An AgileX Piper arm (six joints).
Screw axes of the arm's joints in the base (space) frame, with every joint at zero. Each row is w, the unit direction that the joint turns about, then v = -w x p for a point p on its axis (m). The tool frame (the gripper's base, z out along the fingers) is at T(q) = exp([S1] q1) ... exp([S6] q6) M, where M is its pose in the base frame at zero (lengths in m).
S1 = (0, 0, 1, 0, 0, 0)
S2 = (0, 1, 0, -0.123, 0, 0)
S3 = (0, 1, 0, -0.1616, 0, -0.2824)
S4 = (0.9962, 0, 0.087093, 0, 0.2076, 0)
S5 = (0, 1, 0, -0.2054, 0, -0.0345)
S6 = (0.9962, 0, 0.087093, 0, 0.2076, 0)
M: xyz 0.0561 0 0.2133 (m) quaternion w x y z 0.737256 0 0.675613 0
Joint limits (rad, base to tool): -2.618..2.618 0..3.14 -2.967..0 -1.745..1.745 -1.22..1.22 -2.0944..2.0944
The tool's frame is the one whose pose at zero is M.
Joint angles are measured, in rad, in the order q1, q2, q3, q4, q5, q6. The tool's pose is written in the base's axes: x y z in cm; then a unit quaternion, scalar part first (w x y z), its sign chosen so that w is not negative. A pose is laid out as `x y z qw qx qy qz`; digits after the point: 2 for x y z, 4 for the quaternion.
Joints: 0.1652 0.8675 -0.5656 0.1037 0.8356 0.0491
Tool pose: 13.87 3.02 25.29 0.2506 -0.0323 0.9648 0.0733
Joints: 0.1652 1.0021 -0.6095 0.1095 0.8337 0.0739
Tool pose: 16.09 3.43 24.51 0.2067 -0.0173 0.9756 0.0726
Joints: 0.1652 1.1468 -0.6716 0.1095 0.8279 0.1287
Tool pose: 18.74 3.87 23.69 0.1676 0.0114 0.9832 0.0715
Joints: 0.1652 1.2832 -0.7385 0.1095 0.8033 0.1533
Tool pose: 21.54 4.32 22.75 0.1451 0.0256 0.9867 0.0687
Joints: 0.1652 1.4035 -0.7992 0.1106 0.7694 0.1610
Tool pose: 24.11 4.73 21.61 0.1325 0.0318 0.9885 0.0661
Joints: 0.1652 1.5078 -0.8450 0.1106 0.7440 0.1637
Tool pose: 26.12 5.04 20.15 0.1165 0.0349 0.9906 0.0621
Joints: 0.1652 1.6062 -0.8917 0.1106 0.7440 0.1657
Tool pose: 27.78 5.32 18.57 0.0913 0.0370 0.9935 0.0571
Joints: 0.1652 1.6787 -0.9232 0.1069 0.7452 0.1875
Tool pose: 28.86 5.48 17.20 0.0704 0.0474 0.9950 0.0524
